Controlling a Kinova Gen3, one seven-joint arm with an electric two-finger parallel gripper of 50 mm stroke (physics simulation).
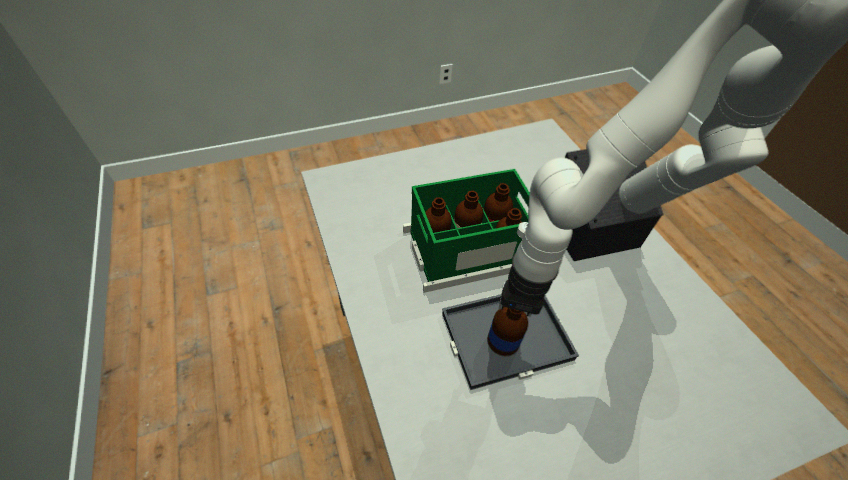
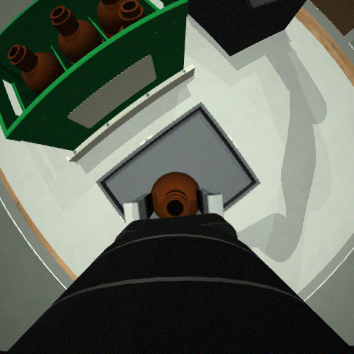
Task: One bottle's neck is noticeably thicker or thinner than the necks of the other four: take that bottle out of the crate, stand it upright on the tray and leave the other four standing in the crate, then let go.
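Pixels of known places: gripper, fingertip midpoint: (image 1: 515, 308) (image 2: 174, 199); arm's base at its link origin: (image 1: 636, 195).
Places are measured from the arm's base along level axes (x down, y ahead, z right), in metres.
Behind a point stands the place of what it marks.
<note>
A brown bottle with a blue label (image 1: 505, 336) @(y 0.453, x 0.071, z -0.222 m) (image 2: 175, 187) @(y 0.418, x 0.037, z -0.183 m) stands upright on the dark grey tray (image 1: 476, 373) @(y 0.519, x 0.156, z -0.248 m) (image 2: 170, 150) @(y 0.388, x 0.155, z -0.129 m). My gripper (image 1: 516, 310) @(y 0.427, x 0.021, z -0.192 m) (image 2: 174, 199) @(y 0.427, x 0.021, z -0.192 m) is open, its fingers apart on either side of this bottle's neck. The green crate (image 1: 440, 258) @(y 0.520, x 0.047, z -0.007 m) (image 2: 170, 47) @(y 0.294, x 0.055, z -0.018 m) stands behind the tray. Four brown bottles stand in it: one at the left (image 1: 438, 217) @(y 0.485, x 0.035, z 0.105 m) (image 2: 40, 70) @(y 0.472, x 0.041, z 0.098 m), one in the middle (image 1: 469, 211) @(y 0.402, x 0.037, z 0.103 m) (image 2: 77, 40) @(y 0.395, x 0.042, z 0.094 m), one at the back right (image 1: 499, 202) @(y 0.317, x 0.035, z 0.109 m) (image 2: 107, 11) @(y 0.326, x 0.041, z 0.107 m) and one at the front right (image 1: 512, 218) @(y 0.327, x 0.007, z 0.027 m) (image 2: 131, 12) @(y 0.321, x 0.000, z 0.024 m). Their lower parts are hidden by the crate's walls.
Pale strips (image 1: 467, 278) @(y 0.447, x 0.138, z -0.022 m) (image 2: 135, 111) @(y 0.393, x 0.150, z -0.024 m) run along the crate's base. A black box (image 1: 612, 234) @(y 0.070, x 0.072, z -0.047 m) (image 2: 235, 25) @(y 0.148, x 0.083, z -0.026 m) stands right of the crate, under the arm. Small pale blocks (image 1: 526, 374) @(y 0.420, x 0.146, z -0.286 m) touch the tray's edges. The arm reaches in from the upper right, close beside the crate's right end.
</note>
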